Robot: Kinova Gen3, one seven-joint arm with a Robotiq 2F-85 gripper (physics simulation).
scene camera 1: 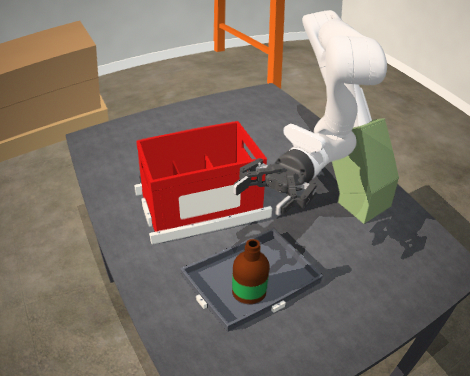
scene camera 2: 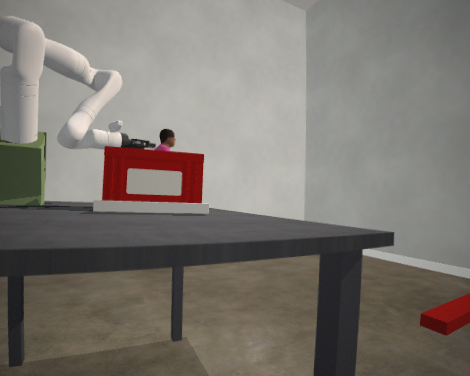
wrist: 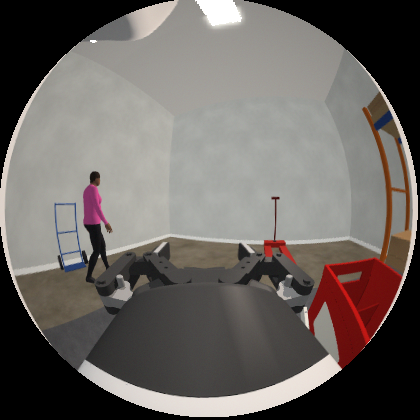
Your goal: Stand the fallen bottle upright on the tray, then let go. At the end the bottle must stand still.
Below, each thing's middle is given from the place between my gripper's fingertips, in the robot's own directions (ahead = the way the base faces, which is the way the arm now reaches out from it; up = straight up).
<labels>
My hand is 1 cm short of the brown bottle (scene camera 1: 251,267), 1 cm to the right of it and 17 cm above it. Round my hand: red crate (scene camera 1: 187,177) (7 cm behind, 30 cm to the right, 17 cm below); then grey tray (scene camera 1: 290,274) (2 cm behind, 2 cm to the right, 24 cm below).
</labels>
